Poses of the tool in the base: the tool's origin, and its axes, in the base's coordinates. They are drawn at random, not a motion.
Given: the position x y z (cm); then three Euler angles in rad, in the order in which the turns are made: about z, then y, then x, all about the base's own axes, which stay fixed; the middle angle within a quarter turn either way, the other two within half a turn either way.
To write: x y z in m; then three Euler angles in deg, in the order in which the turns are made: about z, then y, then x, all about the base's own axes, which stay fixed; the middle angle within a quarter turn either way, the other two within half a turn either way. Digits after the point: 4 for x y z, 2 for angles.
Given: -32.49 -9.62 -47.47 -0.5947 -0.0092 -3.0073
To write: -0.3249 -0.0962 -0.4747 -34.07 -0.53 -172.31
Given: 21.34 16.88 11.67 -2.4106 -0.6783 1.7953
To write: 0.2134 0.1688 0.1167 -138.12 -38.86 102.86
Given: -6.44 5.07 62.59 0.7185 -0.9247 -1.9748
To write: -0.0644 0.0507 0.6259 41.17 -52.98 -113.15
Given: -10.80 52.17 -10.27 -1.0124 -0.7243 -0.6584
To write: -0.1080 0.5217 -0.1027 -58.01 -41.50 -37.72
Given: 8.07 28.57 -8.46 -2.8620 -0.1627 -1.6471
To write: 0.0807 0.2857 -0.0846 -163.98 -9.32 -94.37
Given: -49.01 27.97 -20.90 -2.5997 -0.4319 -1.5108
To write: -0.4901 0.2797 -0.2090 -148.95 -24.75 -86.56
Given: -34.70 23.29 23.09 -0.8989 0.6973 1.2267
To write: -0.3470 0.2329 0.2309 -51.50 39.95 70.28
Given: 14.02 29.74 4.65 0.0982 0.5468 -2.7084
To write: 0.1402 0.2974 0.0465 5.63 31.33 -155.18
